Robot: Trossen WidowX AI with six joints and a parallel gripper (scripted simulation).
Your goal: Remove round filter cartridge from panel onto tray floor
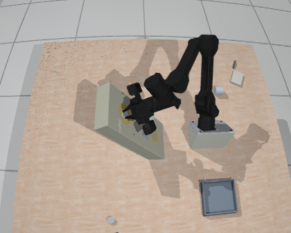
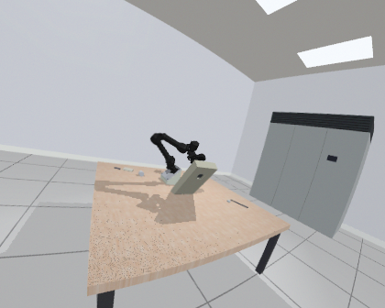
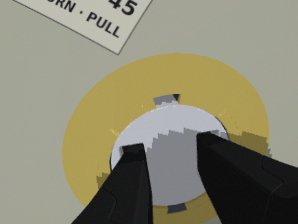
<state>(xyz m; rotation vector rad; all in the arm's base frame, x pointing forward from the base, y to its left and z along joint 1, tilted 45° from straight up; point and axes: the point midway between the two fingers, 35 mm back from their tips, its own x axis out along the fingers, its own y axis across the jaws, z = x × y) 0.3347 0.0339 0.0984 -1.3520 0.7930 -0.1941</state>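
Right now the round white filter cartridge is 10 mm ahead of my gripper tip and 10 mm below it. The rest, counted from my gripper tip: small grey cylinder 110 mm ahead, 350 mm to the left, 230 mm below; service panel 40 mm behind, 80 mm below; grey bracket 90 mm behind, 10 mm to the left, 100 mm below.
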